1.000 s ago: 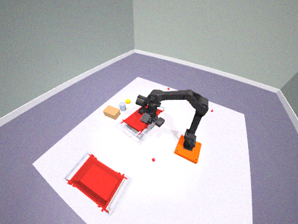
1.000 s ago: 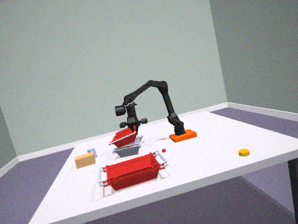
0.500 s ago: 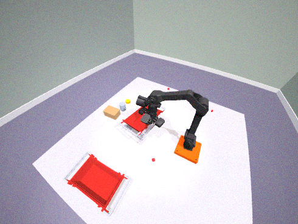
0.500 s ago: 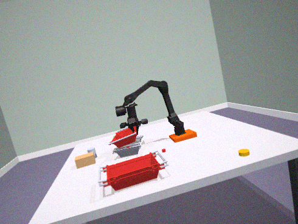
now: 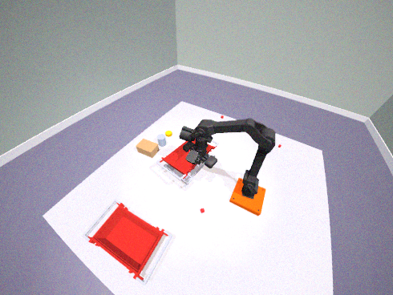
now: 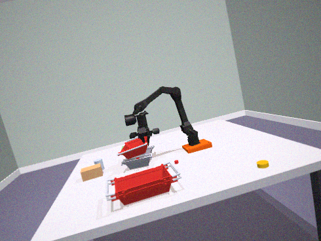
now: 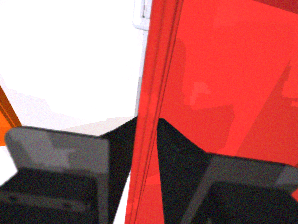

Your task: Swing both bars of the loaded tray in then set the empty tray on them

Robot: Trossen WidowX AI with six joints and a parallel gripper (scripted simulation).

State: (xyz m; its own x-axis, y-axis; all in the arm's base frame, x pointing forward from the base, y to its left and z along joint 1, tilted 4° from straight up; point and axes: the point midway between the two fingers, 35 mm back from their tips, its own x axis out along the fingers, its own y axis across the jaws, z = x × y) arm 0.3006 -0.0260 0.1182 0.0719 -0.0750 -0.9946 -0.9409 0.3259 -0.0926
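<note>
The red tray is 70 mm ahead of my gripper tip, 20 mm to the right of it and 20 mm above it. The rest, counted from my gripper tip: grey cylinder 310 mm ahead, 130 mm to the right, 60 mm below; small red cube 210 mm to the left, 100 mm behind, 90 mm below; tan box 370 mm ahead, 60 mm below, 40 mm to the right.
</note>
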